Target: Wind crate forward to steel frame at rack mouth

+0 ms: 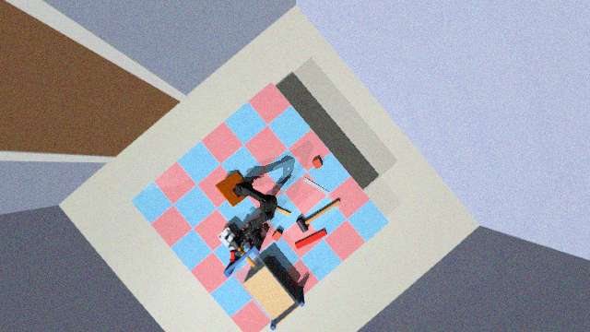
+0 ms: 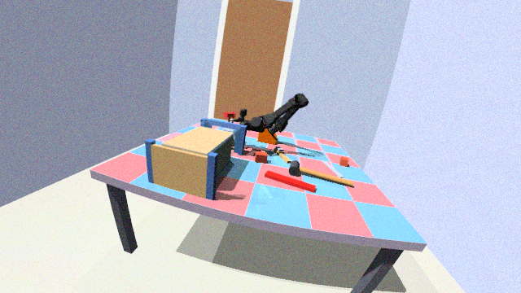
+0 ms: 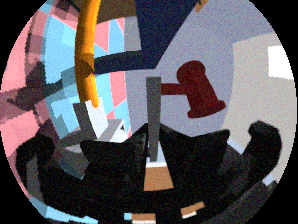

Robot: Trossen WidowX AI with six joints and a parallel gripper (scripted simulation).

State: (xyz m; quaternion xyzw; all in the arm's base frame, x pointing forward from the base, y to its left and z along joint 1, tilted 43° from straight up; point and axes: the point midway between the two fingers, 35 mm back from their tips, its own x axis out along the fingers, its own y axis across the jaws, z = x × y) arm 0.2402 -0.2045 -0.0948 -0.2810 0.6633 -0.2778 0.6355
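Right now my gripper tip is 5 cm short of the dark red knob, 4 cm below it and 2 cm to the right of it. Round my gripper tip: winch (11 cm below, 7 cm behind); then blue steel frame (11 cm ahead, 4 cm below, 1 cm to the left); then cubby (35 cm ahead, 6 cm below, 2 cm to the left).
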